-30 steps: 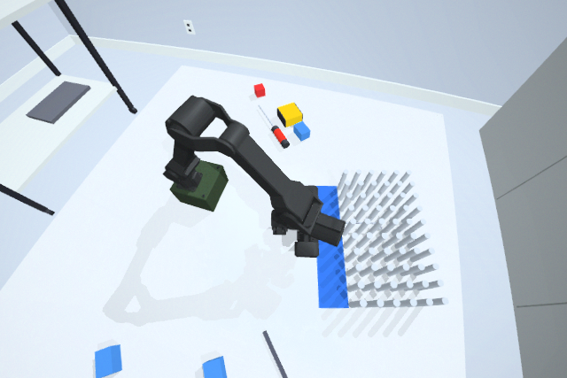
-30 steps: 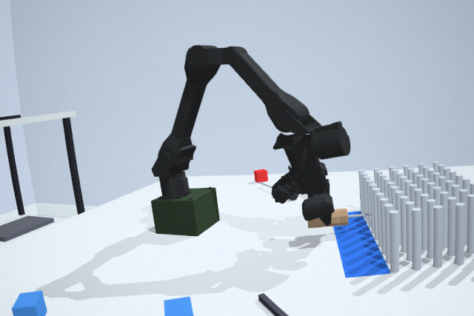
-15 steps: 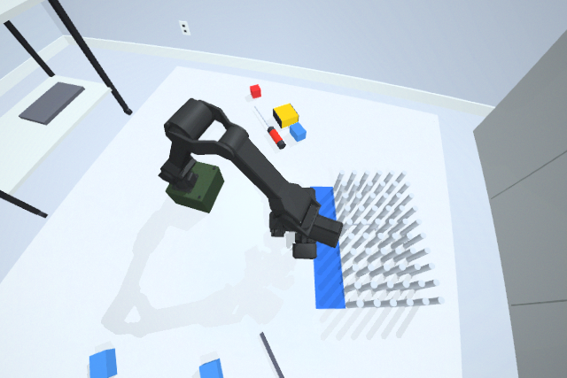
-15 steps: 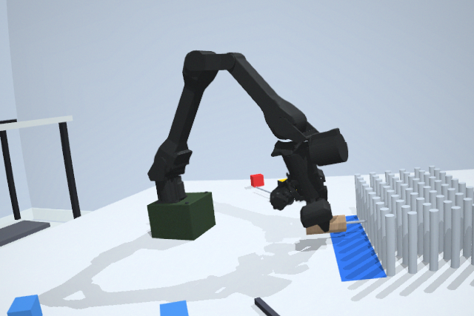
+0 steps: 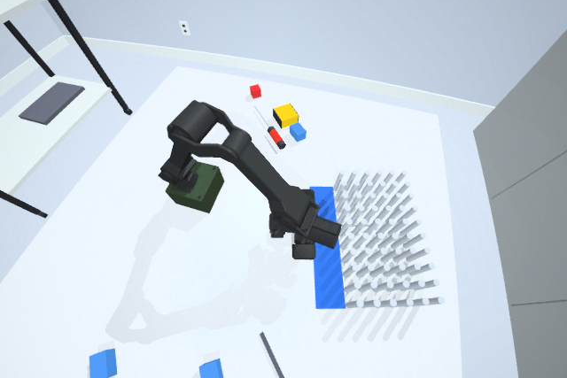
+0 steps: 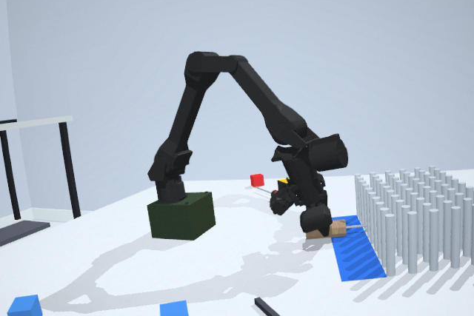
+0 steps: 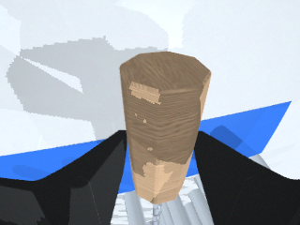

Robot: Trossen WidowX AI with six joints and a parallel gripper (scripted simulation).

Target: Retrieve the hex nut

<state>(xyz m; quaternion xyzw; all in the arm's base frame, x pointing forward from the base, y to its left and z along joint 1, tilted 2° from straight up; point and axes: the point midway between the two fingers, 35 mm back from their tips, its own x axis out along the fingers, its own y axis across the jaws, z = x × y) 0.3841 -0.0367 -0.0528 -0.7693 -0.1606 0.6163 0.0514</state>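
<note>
Right now my gripper tip is 6 cm short of the blue taped strip, 3 cm to the left of it and 2 cm above it. The rest, counted from my gripper tip: wooden-handled tool 10 cm ahead, 2 cm to the left; hex nut 21 cm ahead, 4 cm to the left, 1 cm below; yellow block 44 cm to the left, 16 cm behind.
</note>
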